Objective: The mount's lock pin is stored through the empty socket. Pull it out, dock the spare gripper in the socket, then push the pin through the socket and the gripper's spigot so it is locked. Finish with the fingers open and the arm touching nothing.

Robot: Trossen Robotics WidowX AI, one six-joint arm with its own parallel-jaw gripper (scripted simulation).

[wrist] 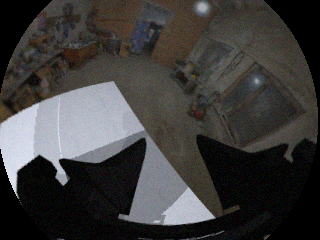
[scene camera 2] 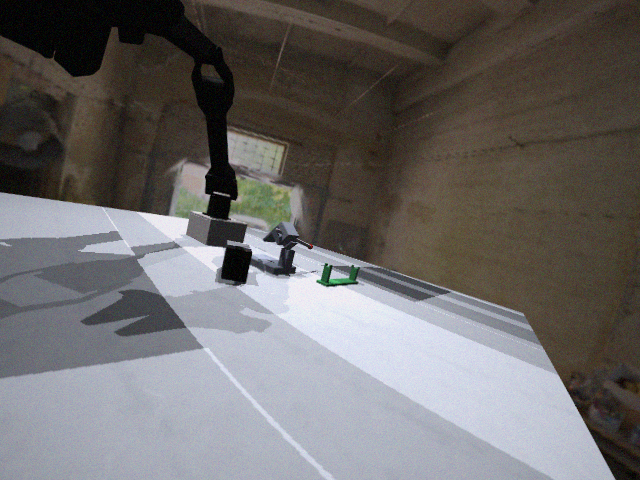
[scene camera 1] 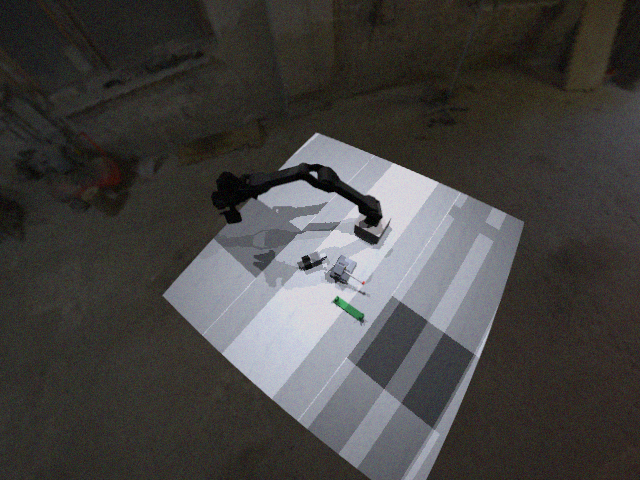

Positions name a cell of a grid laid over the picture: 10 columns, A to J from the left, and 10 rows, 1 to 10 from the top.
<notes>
My gripper (wrist: F6) is open, with nothing in its grasp. Also in view: a black spare gripper (scene camera 2: D6) and a grey mount (scene camera 2: E6).
</notes>
